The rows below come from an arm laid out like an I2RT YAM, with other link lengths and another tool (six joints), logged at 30 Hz.
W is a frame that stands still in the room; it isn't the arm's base.
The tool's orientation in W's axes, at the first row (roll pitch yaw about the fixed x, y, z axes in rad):
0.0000, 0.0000, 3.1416
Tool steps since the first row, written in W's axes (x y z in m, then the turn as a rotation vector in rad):
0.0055, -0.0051, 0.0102, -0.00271, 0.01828, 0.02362
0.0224, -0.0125, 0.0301, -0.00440, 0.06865, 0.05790
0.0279, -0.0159, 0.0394, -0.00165, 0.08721, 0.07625
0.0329, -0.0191, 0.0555, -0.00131, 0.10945, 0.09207
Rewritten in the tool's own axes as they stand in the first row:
-0.0055, 0.0051, 0.0102, 0.00271, -0.01828, 0.02362
-0.0224, 0.0125, 0.0301, 0.00440, -0.06865, 0.05790
-0.0279, 0.0159, 0.0394, 0.00165, -0.08721, 0.07625
-0.0329, 0.0191, 0.0555, 0.00131, -0.10945, 0.09207

